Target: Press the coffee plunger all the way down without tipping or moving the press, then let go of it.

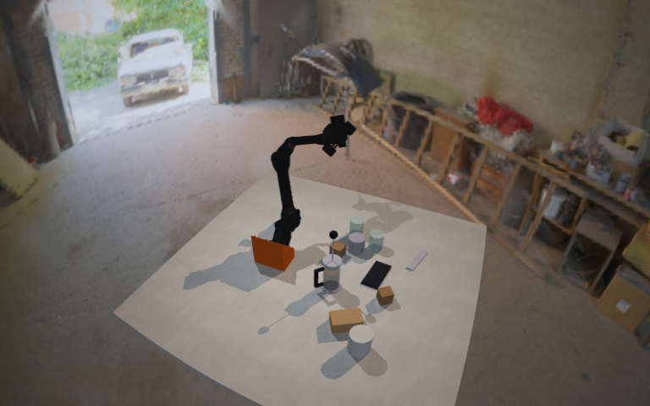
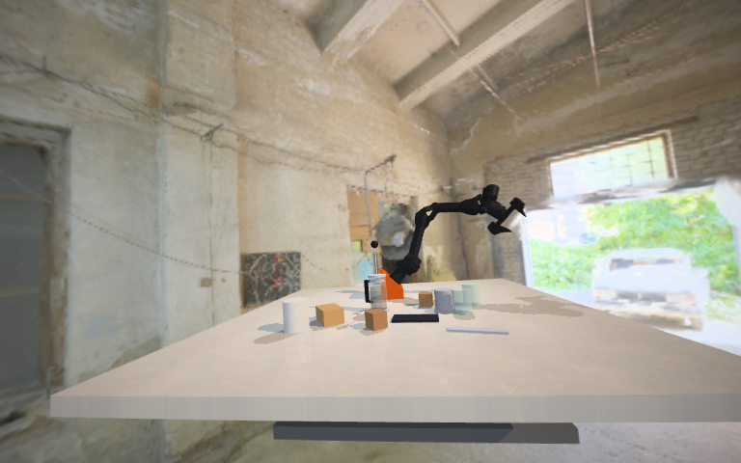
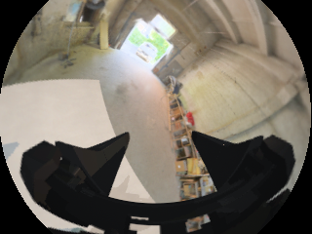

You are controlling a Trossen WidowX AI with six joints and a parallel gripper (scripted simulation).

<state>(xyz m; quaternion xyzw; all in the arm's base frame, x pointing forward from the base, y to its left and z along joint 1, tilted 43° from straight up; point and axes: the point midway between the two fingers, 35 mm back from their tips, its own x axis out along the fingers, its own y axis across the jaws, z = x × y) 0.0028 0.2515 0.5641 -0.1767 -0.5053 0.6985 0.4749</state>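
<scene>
The glass coffee press is 290 mm ahead of my gripper tip, 650 mm to the right of it and 180 mm below it. From my gripper tip the other things lie so: white cylinder: 530 mm ahead, 870 mm to the right, 260 mm below; then black slab: 430 mm ahead, 490 mm to the right, 300 mm below.
</scene>
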